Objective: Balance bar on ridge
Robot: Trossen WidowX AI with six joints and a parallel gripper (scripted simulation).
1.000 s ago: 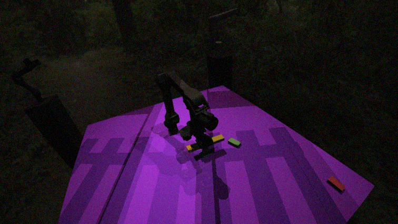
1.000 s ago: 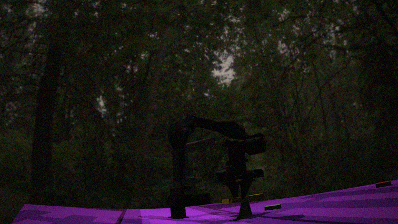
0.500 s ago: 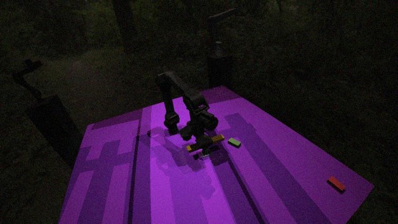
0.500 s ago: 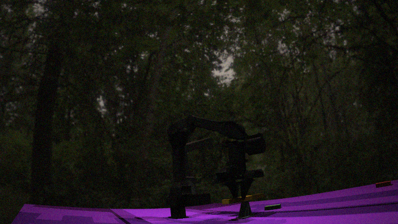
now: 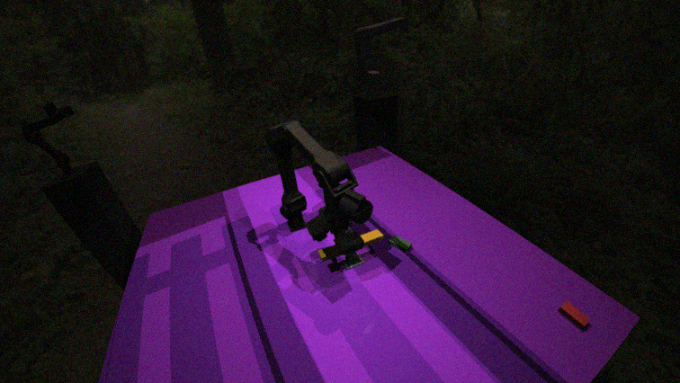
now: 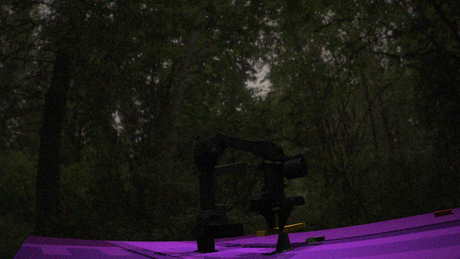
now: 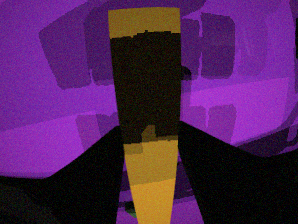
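Right now my gripper tip is 30 mm to the right of the yellow bar. Round my gripper tip: red block (470 mm ahead, 420 mm to the left, 70 mm below); then green block (200 mm to the left, 70 mm below, 20 mm ahead).
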